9 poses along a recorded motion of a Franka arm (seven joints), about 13 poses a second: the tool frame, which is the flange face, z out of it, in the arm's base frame.
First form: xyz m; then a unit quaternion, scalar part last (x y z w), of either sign.
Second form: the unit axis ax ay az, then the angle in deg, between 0 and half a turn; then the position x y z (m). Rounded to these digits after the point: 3 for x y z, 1 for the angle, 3 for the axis.
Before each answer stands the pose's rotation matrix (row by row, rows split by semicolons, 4 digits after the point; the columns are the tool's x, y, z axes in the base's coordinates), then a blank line. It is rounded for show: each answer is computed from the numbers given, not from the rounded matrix.
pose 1, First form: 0.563 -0.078 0.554 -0.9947 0.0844 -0.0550 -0.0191
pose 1, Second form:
0.9797 -0.1700 0.1062; -0.1658 -0.9850 -0.0473; 0.1126 0.0287 -0.9932

0.995 -0.084 0.055 177.8 0.563 -0.078 0.554
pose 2, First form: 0.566 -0.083 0.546 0.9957 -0.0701 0.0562 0.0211
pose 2, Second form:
0.9839 -0.1420 0.1090; -0.1372 -0.9893 -0.0499; 0.1149 0.0341 -0.9928

0.996 -0.070 0.056 177.6 0.566 -0.083 0.546
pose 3, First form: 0.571 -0.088 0.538 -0.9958 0.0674 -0.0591 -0.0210
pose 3, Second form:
0.9839 -0.1367 0.1149; -0.1317 -0.9900 -0.0498; 0.1205 0.0339 -0.9921

0.996 -0.067 0.059 177.6 0.571 -0.088 0.538
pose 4, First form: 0.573 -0.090 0.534 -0.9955 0.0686 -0.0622 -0.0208
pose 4, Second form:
0.9829 -0.1392 0.1210; -0.1340 -0.9897 -0.0499; 0.1267 0.0329 -0.9914

0.996 -0.069 0.062 177.6 0.573 -0.090 0.534
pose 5, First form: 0.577 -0.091 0.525 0.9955 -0.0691 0.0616 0.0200
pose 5, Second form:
0.9829 -0.1400 0.1199; -0.1351 -0.9897 -0.0483; 0.1254 0.0313 -0.9916

0.996 -0.069 0.062 177.7 0.577 -0.091 0.525
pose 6, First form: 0.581 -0.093 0.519 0.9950 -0.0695 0.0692 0.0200
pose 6, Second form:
0.9808 -0.1411 0.1349; -0.1355 -0.9895 -0.0494; 0.1405 0.0302 -0.9896

0.995 -0.070 0.069 177.7 0.581 -0.093 0.519
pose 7, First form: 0.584 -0.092 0.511 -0.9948 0.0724 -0.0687 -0.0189
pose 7, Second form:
0.9801 -0.1467 0.1340; -0.1415 -0.9888 -0.0476; 0.1394 0.0277 -0.9898

0.995 -0.072 0.069 177.8 0.584 -0.092 0.511
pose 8, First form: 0.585 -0.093 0.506 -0.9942 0.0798 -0.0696 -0.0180
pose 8, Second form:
0.9776 -0.1612 0.1355; -0.1562 -0.9866 -0.0469; 0.1413 0.0247 -0.9897

0.994 -0.080 0.070 177.9 0.585 -0.093 0.506
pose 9, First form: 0.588 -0.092 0.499 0.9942 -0.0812 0.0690 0.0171
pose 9, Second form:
0.9773 -0.1638 0.1344; -0.1591 -0.9862 -0.0452; 0.1400 0.0228 -0.9899

0.994 -0.081 0.069 178.0 0.588 -0.092 0.499
